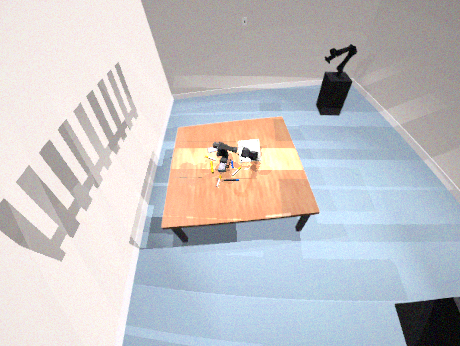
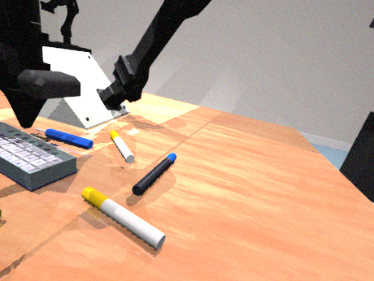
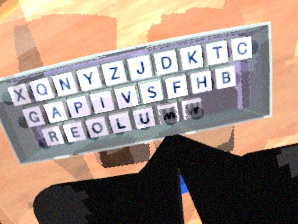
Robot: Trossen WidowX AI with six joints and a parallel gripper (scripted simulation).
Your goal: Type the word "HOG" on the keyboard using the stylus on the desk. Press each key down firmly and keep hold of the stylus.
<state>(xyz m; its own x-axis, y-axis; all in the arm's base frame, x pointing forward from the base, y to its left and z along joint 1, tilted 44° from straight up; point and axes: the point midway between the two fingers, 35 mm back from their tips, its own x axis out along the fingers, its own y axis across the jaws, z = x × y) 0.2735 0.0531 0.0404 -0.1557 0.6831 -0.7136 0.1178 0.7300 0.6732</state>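
My gripper tip is 60 mm past the blue stylus, 30 mm above it and 10 mm to the left of it. From my gripper tip the other things lie so: yellow marker 140 mm ahead, 60 mm to the left, 30 mm below.
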